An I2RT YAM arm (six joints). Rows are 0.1 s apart.
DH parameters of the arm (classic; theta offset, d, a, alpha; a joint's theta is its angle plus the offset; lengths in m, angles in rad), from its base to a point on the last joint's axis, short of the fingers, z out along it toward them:
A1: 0 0.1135 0.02 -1.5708
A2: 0 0 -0.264 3.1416
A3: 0.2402 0 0.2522 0
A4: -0.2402 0 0.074 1.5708
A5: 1.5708 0 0 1.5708
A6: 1.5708 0.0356 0 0
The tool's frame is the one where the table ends.
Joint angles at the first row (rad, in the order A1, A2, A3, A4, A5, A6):
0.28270 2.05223 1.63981 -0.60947 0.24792 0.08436
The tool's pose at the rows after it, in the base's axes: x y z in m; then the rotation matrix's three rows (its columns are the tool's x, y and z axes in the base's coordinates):
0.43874 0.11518 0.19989; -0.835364 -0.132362 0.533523; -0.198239 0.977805 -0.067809; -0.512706 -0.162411 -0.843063
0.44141 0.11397 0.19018; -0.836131 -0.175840 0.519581; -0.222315 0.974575 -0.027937; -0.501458 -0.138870 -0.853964
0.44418 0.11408 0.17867; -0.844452 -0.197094 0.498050; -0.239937 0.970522 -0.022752; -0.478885 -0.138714 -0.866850
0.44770 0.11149 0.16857; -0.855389 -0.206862 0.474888; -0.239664 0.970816 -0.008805; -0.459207 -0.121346 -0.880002
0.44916 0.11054 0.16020; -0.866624 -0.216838 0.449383; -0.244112 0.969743 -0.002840; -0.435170 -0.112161 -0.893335
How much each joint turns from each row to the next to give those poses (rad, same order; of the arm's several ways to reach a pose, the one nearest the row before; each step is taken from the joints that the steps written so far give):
-0.00954 0.03788 0.01460 0.00568 -0.03715 -0.04911
-0.00773 0.01839 -0.00845 0.02002 -0.04679 -0.03039
-0.00226 0.02844 0.00288 0.00234 -0.01188 -0.01701
-0.00924 0.02772 0.00779 -0.00196 -0.02394 -0.00510
-0.00385 0.02211 0.00688 -0.01128 -0.01396 -0.00495

